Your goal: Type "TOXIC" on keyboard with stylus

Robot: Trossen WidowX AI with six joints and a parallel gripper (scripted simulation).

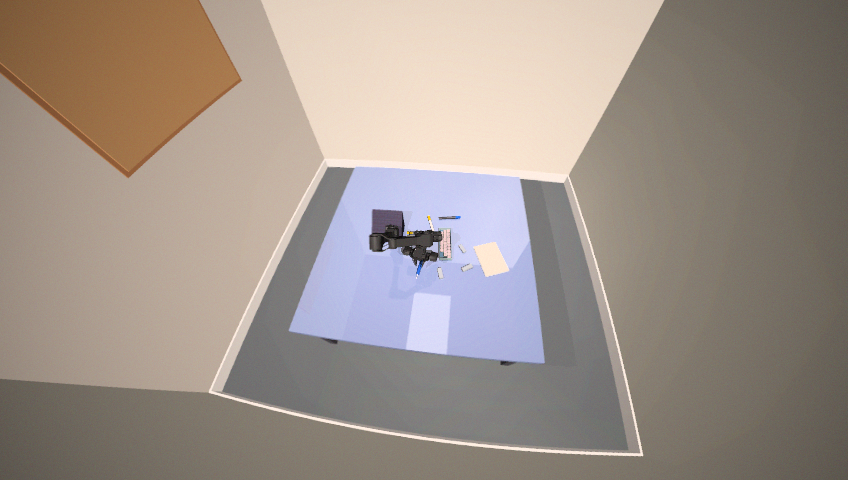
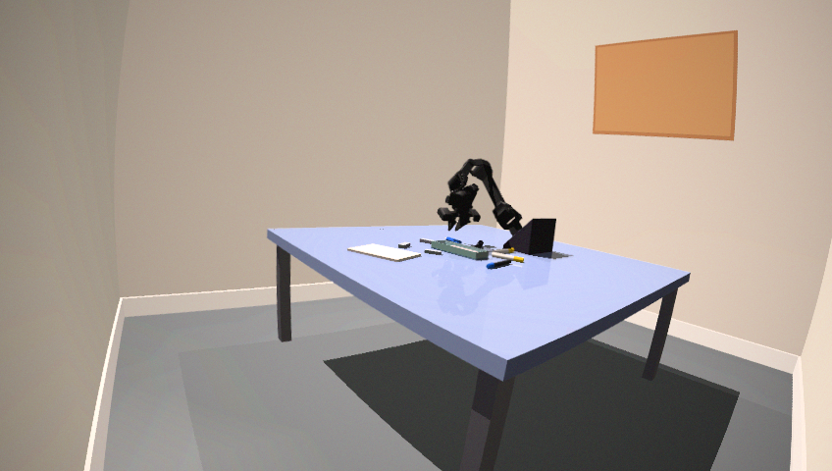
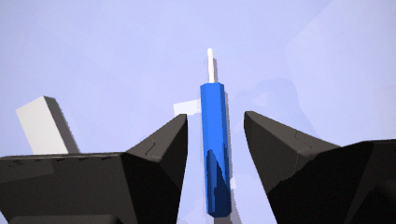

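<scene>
The blue stylus is 1 cm behind my gripper tip, 1 cm to the right of it and 4 cm below it. Round my gripper tip: cream notepad 42 cm ahead, 7 cm to the left, 4 cm below; then black pen 22 cm ahead, 38 cm to the left, 4 cm below; then Q key 13 cm ahead, 13 cm to the left, 3 cm below.
</scene>
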